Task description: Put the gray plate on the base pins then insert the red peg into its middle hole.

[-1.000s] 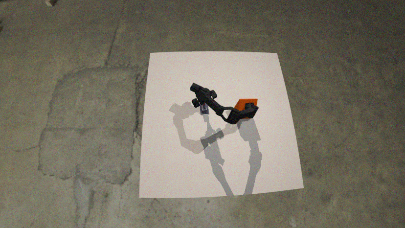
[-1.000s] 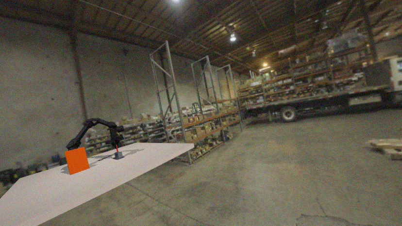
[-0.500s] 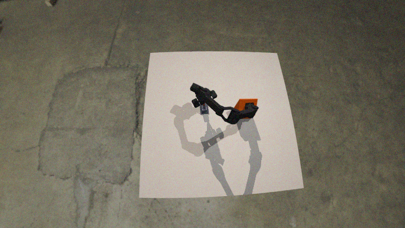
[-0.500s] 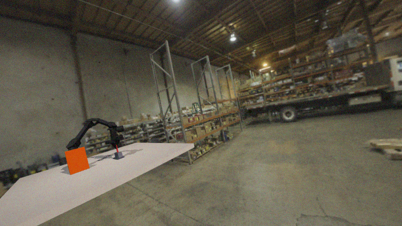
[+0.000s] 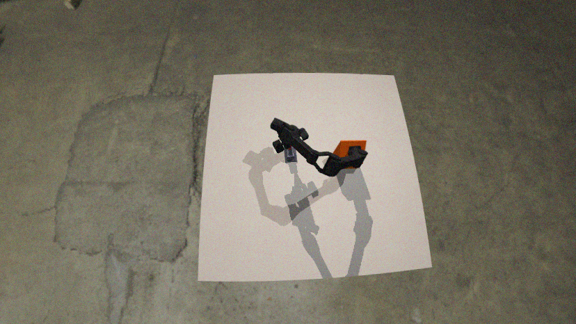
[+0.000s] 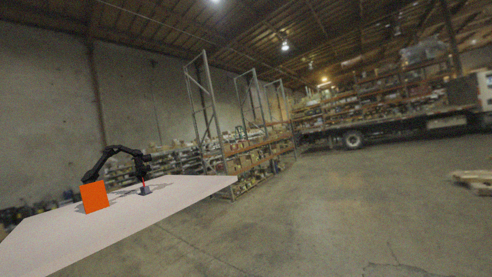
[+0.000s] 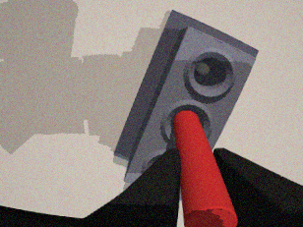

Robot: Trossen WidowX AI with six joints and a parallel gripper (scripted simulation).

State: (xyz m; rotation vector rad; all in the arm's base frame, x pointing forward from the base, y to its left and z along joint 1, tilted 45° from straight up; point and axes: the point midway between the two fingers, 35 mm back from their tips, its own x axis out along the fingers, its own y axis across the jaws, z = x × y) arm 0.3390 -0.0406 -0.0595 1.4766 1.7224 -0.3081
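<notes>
Now: gripper tip right at the red peg. Also, from my gripper tip: gray plate (50 mm below).
</notes>
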